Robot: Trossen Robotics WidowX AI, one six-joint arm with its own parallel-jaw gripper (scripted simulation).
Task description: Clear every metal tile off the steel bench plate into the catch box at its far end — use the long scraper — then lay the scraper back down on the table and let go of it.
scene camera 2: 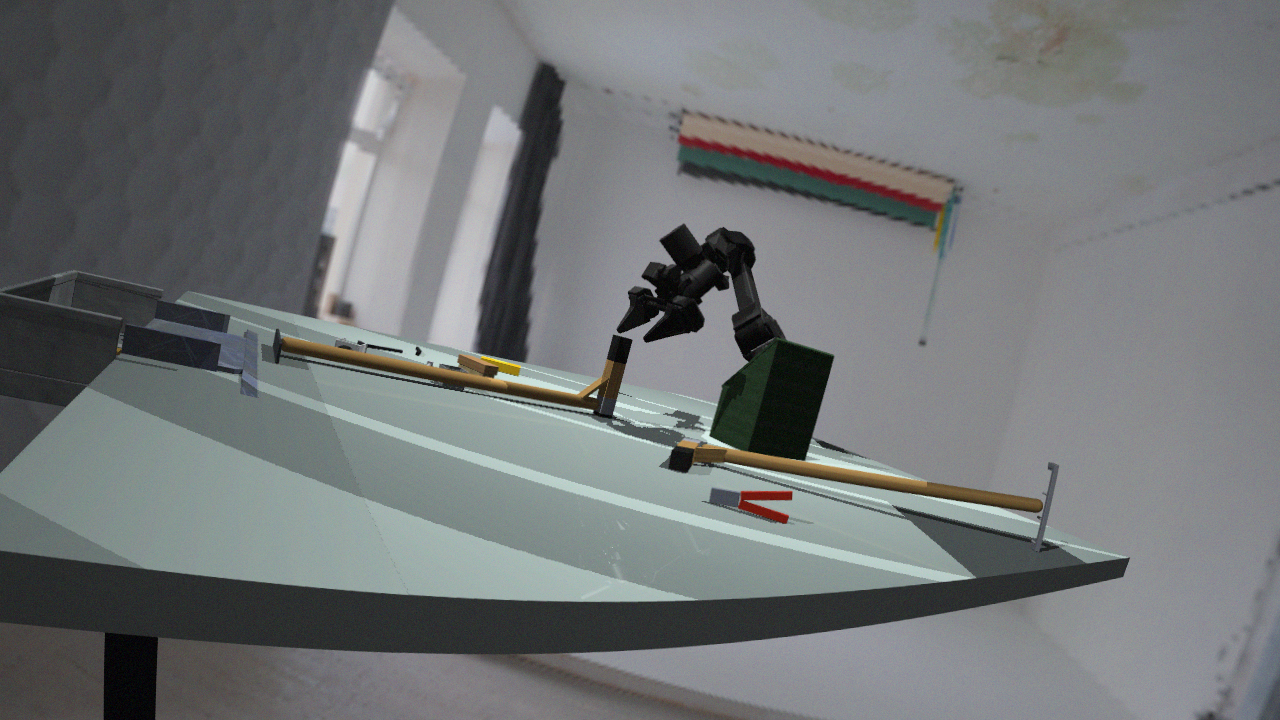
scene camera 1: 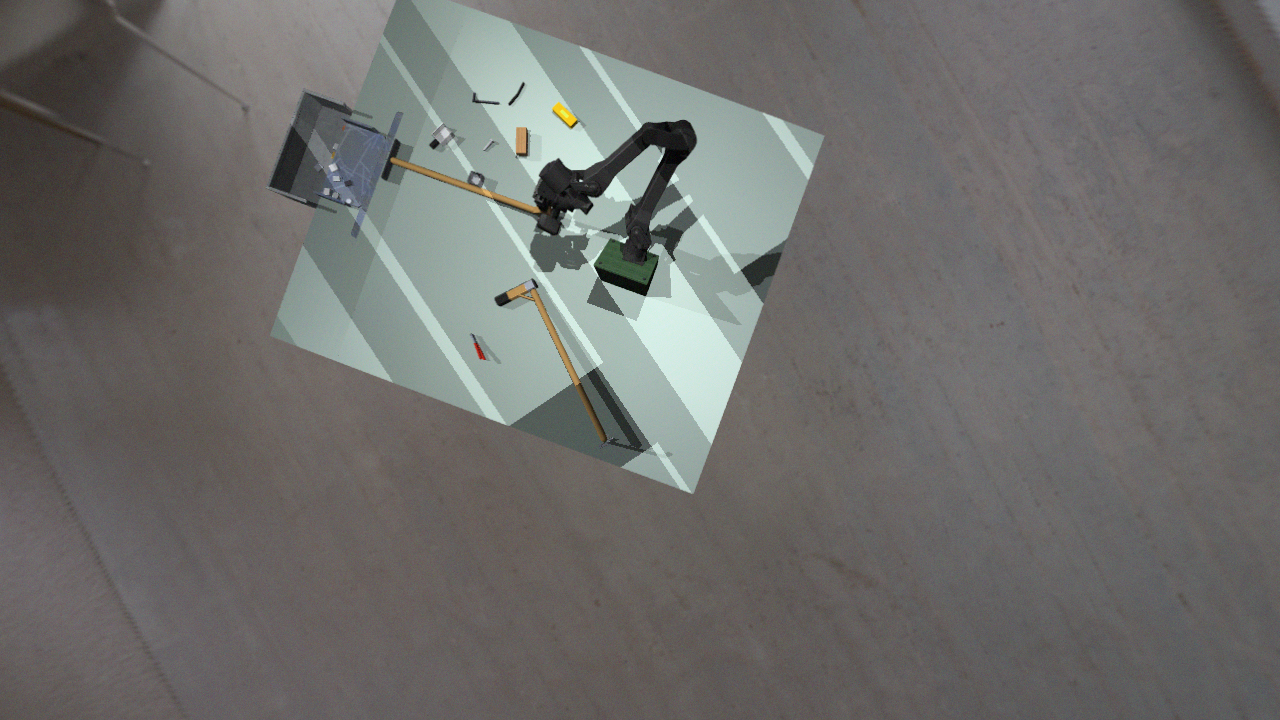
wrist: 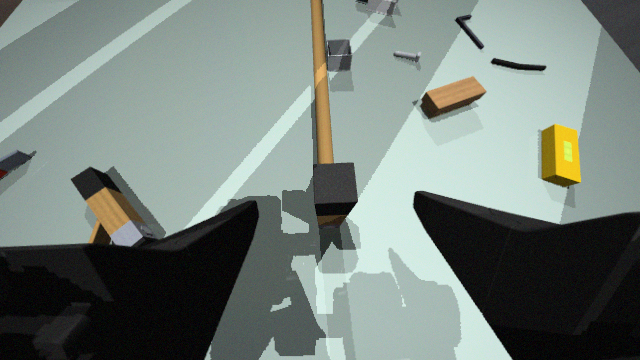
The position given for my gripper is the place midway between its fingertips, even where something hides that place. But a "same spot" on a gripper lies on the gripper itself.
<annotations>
my gripper: scene camera 2; scene camera 1 545,202; wrist
same spot on my gripper: (scene camera 2: 674,322) = (wrist: 175,328)
</annotations>
